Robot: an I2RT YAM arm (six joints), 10 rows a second.
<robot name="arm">
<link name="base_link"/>
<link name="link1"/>
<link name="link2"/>
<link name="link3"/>
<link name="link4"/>
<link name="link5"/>
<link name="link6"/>
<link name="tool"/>
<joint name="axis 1" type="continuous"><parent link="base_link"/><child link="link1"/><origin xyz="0 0 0.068" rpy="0 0 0"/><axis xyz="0 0 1"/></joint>
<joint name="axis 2" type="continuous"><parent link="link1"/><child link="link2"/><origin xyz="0.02 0.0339 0.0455" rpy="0 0 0"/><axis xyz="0 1 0"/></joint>
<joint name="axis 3" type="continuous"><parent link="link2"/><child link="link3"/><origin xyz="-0.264 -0.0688 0" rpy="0 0 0"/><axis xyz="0 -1 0"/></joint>
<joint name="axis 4" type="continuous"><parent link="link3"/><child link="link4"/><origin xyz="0.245 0.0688 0.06" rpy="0 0 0"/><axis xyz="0 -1 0"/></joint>
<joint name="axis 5" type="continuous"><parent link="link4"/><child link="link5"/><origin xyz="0.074 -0.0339 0.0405" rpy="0 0 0"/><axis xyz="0 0 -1"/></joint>
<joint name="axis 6" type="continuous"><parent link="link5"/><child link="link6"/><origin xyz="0.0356 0 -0.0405" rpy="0 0 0"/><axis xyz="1 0 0"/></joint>
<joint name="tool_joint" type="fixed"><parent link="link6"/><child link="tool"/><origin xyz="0 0 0" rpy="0 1.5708 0"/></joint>
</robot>
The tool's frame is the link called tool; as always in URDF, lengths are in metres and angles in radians. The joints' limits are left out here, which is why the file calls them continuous.
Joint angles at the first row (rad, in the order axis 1, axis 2, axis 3, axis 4, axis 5, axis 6):
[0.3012 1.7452 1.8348 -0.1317 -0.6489 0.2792]
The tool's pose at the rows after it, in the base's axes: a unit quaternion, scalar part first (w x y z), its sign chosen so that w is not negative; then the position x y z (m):
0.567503 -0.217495 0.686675 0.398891 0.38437 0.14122 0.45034
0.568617 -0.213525 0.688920 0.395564 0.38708 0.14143 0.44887
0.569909 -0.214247 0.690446 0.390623 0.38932 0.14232 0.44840
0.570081 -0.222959 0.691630 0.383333 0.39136 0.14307 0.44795
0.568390 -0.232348 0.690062 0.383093 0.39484 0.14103 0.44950
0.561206 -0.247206 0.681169 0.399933 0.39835 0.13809 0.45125
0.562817 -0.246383 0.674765 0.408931 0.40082 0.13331 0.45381
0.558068 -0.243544 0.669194 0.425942 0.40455 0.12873 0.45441
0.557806 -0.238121 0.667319 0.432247 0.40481 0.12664 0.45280
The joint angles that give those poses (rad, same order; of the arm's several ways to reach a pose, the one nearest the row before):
[0.3018 1.7516 1.8421 -0.1367 -0.6171 0.2792]
[0.3010 1.7600 1.8475 -0.1366 -0.6068 0.2792]
[0.3020 1.7697 1.8597 -0.1448 -0.5990 0.2691]
[0.3022 1.7806 1.8768 -0.1643 -0.6006 0.2416]
[0.2935 1.7967 1.9059 -0.1836 -0.6230 0.2248]
[0.2802 1.8129 1.9293 -0.1813 -0.6861 0.2299]
[0.2660 1.8186 1.9375 -0.1612 -0.7120 0.2506]
[0.2509 1.8284 1.9428 -0.1339 -0.7500 0.2896]
[0.2456 1.8226 1.9227 -0.1056 -0.7564 0.3127]

